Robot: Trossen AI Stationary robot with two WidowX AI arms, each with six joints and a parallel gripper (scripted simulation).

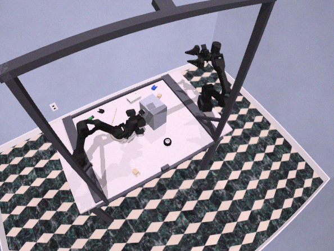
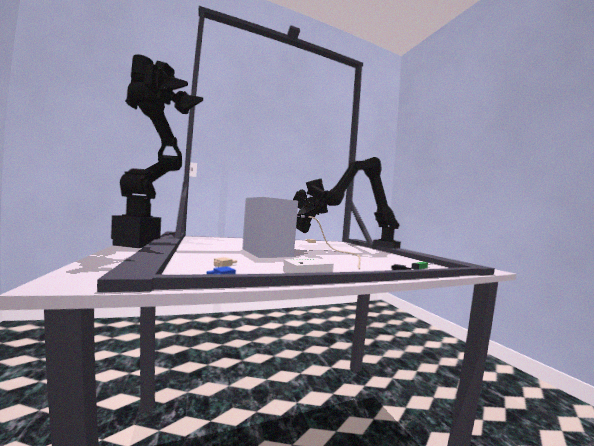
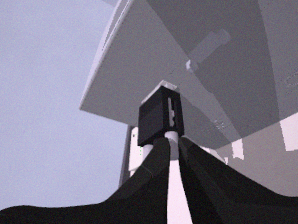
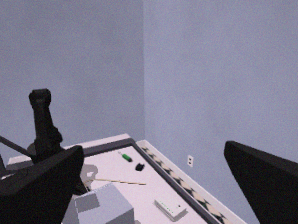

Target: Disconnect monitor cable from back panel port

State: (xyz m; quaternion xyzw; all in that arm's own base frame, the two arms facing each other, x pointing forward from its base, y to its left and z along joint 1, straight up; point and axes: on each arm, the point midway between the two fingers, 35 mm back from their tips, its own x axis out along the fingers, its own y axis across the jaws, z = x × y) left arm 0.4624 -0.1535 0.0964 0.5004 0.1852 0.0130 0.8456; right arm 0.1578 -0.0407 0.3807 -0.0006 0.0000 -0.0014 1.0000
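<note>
The grey box is 30 mm ahead of my left hand, 130 mm to the right of it and 50 mm below it.
</note>
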